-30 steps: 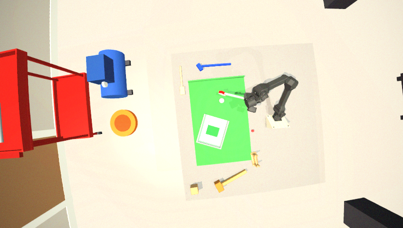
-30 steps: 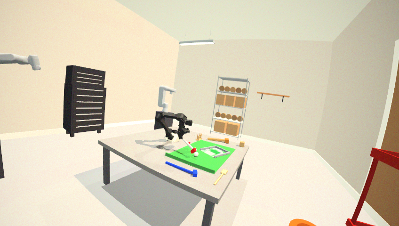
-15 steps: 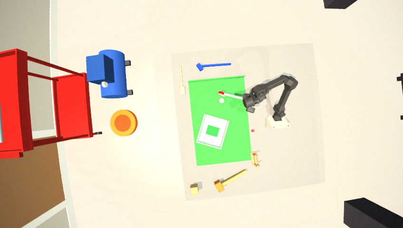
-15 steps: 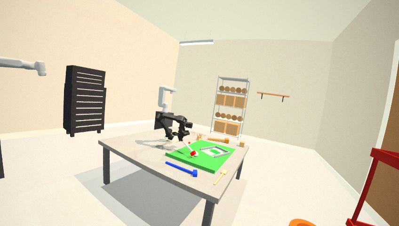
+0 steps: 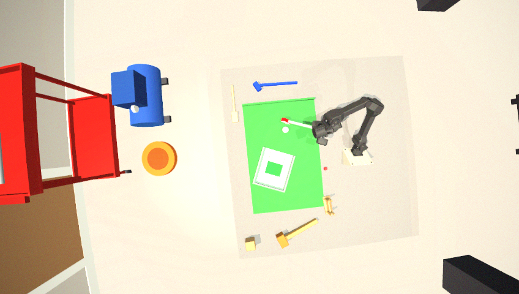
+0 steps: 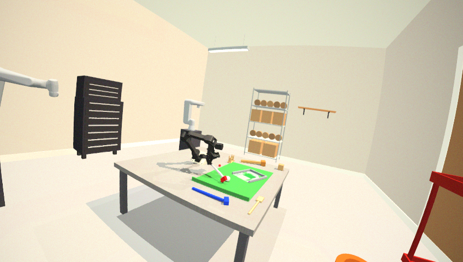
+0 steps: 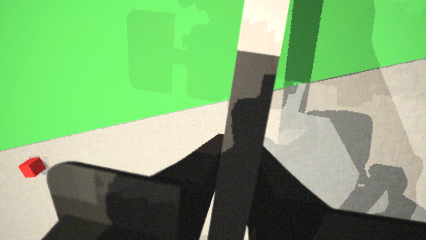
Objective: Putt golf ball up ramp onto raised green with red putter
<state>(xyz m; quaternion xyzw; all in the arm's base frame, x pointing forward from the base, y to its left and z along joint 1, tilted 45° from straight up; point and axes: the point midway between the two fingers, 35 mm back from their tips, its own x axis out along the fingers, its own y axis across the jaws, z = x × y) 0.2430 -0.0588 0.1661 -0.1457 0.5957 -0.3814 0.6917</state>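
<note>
Right now my gripper tip is 110 mm short of the red putter, 40 mm to the left of it and 10 mm above it. Round my gripper tip: blue putter: 330 mm to the right, 270 mm ahead, 60 mm below; small red cube: 250 mm to the left, 70 mm below, 30 mm behind; white golf ball: 220 mm ahead, 50 mm below, 20 mm to the right.
</note>
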